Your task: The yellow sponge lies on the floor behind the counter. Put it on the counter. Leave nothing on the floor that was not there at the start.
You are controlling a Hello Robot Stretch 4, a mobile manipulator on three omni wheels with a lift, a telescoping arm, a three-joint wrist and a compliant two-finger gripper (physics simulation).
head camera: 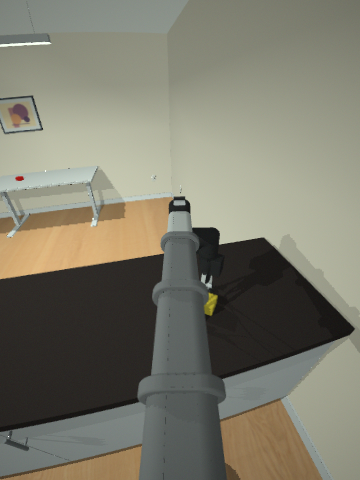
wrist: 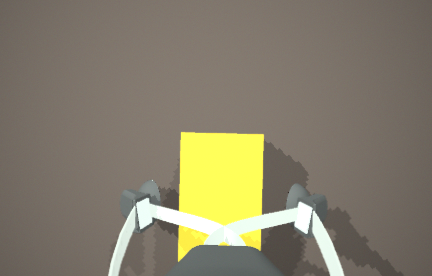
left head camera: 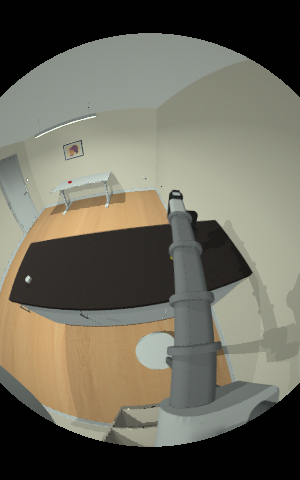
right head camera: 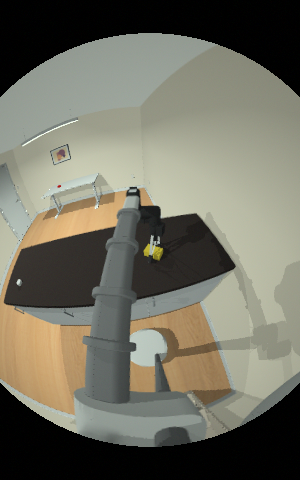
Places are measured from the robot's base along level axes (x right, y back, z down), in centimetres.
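Pixels of known places: gripper, between the fingertips: (wrist: pixel 222 198) (right head camera: pixel 154 253); robot's base, origin of its link: (left head camera: pixel 156 349) (right head camera: pixel 146 346).
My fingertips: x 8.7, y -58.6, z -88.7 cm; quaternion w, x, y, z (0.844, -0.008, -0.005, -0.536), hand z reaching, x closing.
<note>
Ahead of a thing's pixels: the offset from my fingertips to its top centre. Level surfaces: height alone.
The yellow sponge @(dx -0.9, dy -0.2, dz -4.1 cm) (head camera: pixel 211 306) (left head camera: pixel 171 258) (right head camera: pixel 148 251) (wrist: pixel 221 165) lies on the dark top of the counter @(dz +0.4 cm) (head camera: pixel 75 340) (left head camera: pixel 100 270) (right head camera: pixel 65 270) (wrist: pixel 100 75), toward the counter's right end. My gripper (right head camera: pixel 153 254) (wrist: pixel 222 198) is open around the sponge. In the wrist view a gap shows between each fingertip and the sponge's long side. The near end of the sponge is hidden by the gripper body. In the head view the arm covers part of the sponge, and in the left head view it hides most of it.
A small white object @(dx -105.0, dy +31.8, dz -2.0 cm) (left head camera: pixel 28 279) (right head camera: pixel 19 282) stands at the counter's left end. A round white disc (left head camera: pixel 151 351) (right head camera: pixel 148 347) shows on the near side of the counter. A white table @(dz +19.4 cm) (head camera: pixel 60 176) with a red object (head camera: pixel 19 178) stands beyond it. A wall (head camera: pixel 280 125) rises at the right.
</note>
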